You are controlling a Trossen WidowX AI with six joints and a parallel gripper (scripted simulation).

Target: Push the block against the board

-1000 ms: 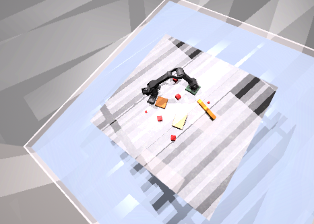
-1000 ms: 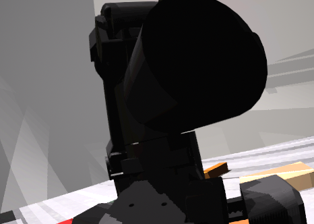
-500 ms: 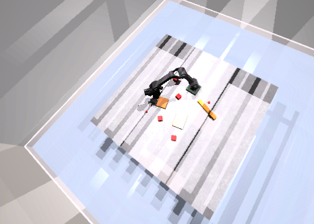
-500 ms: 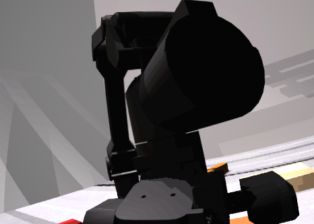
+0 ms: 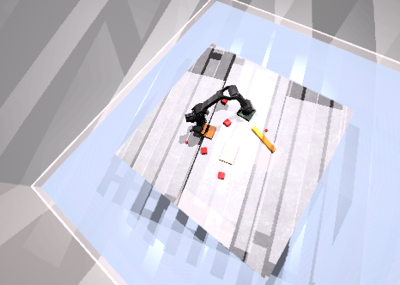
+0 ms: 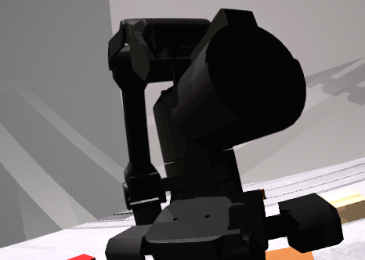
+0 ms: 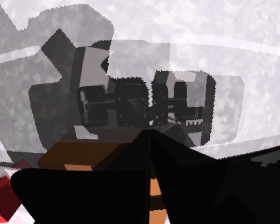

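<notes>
My gripper tip is now 70 mm to the right of the orange square block and 10 mm short of it. Round my gripper tip: pale tan block (290 mm to the left, 40 mm ahead); long yellow-orange bar (420 mm to the left, 190 mm behind).
</notes>
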